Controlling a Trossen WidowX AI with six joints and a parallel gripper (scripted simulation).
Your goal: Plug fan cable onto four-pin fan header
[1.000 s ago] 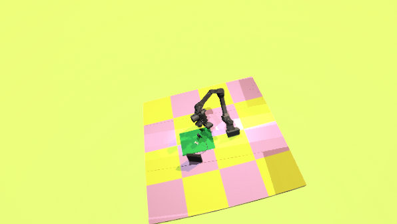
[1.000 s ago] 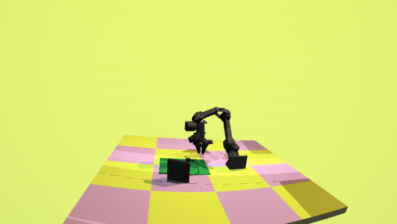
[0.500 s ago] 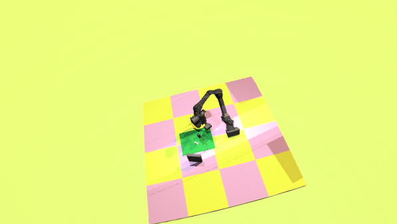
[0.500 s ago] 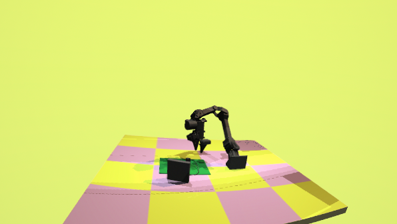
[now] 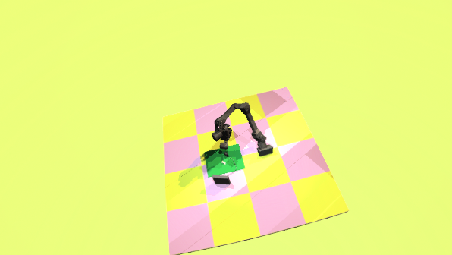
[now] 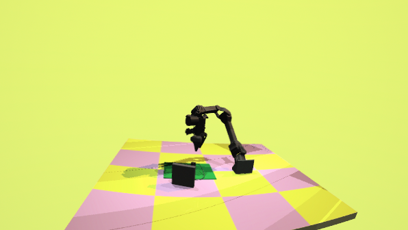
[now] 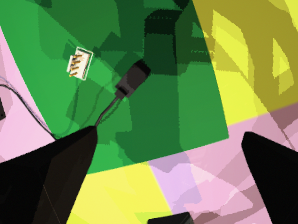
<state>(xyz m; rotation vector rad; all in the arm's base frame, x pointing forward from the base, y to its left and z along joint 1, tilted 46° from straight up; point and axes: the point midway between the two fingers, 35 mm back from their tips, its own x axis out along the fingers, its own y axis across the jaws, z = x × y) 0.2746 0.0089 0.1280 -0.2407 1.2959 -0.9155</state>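
My gripper tip is 10 cm above the dark fan plug, 3 cm to the right of it and 3 cm short of it. From my gripper tip the other things lie so: black fan: 24 cm to the left, 12 cm ahead, 6 cm below; then pale four-pin header: 12 cm below, 9 cm to the left, 7 cm ahead; then green board: 13 cm below, 6 cm to the left, 6 cm ahead.
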